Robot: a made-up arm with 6 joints.
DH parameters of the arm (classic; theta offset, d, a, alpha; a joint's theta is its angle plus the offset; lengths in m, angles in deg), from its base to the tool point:
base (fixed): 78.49 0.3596 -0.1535 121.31
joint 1: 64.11 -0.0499 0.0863 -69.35
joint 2: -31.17 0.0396 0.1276 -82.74
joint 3: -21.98 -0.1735 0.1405 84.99
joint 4: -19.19 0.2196 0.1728 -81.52
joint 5: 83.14 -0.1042 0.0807 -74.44
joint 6: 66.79 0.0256 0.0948 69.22
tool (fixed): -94.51 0.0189 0 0
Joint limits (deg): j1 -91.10..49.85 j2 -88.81..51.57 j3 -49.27..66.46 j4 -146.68..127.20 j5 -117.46..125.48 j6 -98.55..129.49
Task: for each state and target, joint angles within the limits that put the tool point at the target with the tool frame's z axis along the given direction. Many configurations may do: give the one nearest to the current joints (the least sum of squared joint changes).
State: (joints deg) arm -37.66 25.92 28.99 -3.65 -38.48 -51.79
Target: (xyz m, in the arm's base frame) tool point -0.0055 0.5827 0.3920 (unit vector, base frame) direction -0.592 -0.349 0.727
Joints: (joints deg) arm -51.13 51.57 66.22 15.03 -69.51 -71.44
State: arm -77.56 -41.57 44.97 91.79 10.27 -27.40
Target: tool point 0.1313 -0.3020 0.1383 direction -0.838 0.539 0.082
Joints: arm -90.26 -88.81 40.40 116.91 -20.14 -5.63
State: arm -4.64 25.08 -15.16 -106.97 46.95 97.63
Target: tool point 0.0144 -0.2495 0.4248 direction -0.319 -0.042 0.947
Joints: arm -35.97 -2.05 -25.64 -146.68 92.62 106.76
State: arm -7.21 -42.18 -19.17 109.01 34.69 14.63
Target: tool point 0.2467 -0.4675 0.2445 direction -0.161 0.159 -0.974
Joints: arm 13.60 -44.99 -19.46 103.17 56.03 46.33
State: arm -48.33 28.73 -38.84 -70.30 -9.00 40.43
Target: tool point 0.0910 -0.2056 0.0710 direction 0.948 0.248 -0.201
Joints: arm -2.99 -15.82 -49.27 -54.55 -28.75 15.86
